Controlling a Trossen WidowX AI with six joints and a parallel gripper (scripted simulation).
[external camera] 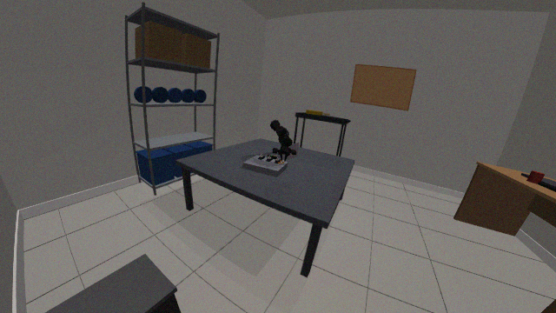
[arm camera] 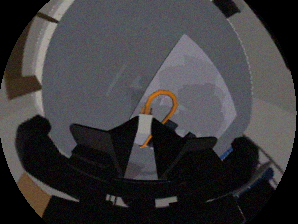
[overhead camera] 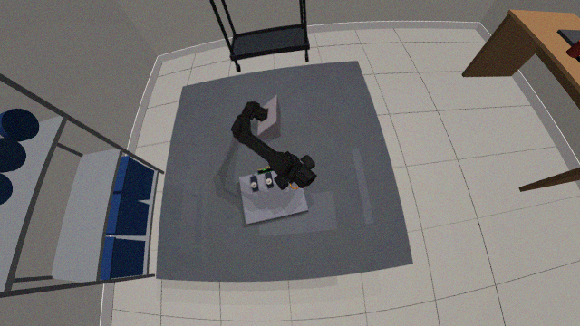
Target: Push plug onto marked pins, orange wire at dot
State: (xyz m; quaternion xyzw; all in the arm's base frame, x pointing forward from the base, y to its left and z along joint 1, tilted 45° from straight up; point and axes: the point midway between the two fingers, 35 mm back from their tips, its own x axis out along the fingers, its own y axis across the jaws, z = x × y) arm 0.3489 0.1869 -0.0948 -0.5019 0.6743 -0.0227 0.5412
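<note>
The green band is 160 mm to the right of my gripper tip and 30 mm behind it.
</note>
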